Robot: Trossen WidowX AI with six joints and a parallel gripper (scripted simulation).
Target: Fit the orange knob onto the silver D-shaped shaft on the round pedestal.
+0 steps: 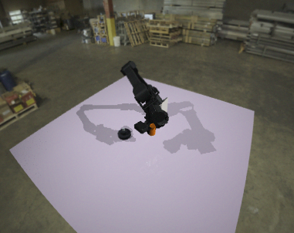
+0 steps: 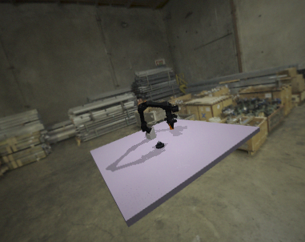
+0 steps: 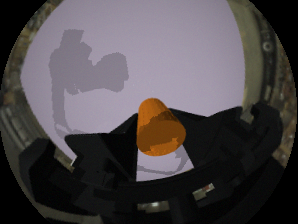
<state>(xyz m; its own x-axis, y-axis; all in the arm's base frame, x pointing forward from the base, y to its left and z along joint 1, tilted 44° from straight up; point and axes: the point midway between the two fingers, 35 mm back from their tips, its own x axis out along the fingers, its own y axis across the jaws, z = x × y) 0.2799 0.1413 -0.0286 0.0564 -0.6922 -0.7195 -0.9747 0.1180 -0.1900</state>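
Now: gripper tip 19 cm to the left of the round pedestal, 9 cm above it and 2 cm short of it. Round my gripper tip: orange knob (3 cm above).
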